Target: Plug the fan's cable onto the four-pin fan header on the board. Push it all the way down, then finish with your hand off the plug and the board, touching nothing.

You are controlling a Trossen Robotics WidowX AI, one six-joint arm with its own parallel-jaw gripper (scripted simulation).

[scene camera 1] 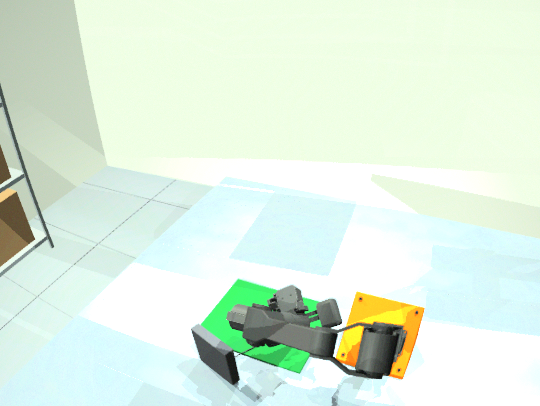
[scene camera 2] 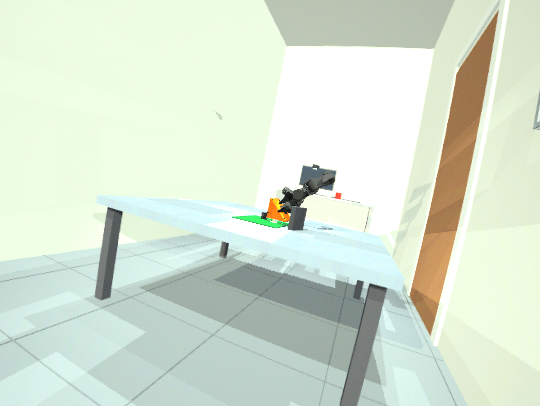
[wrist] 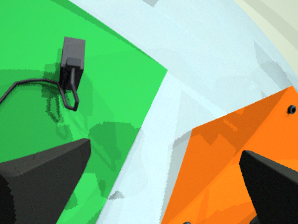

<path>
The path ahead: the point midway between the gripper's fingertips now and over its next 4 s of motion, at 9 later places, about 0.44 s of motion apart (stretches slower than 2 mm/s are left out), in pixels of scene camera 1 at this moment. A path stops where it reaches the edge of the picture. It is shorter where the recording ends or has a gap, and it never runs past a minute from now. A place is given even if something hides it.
The gripper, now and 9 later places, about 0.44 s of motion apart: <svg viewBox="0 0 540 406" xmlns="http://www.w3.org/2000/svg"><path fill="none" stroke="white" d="M316 322L314 323L307 323L298 316L290 292L289 286L291 303L291 308L292 314L293 313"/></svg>
</path>
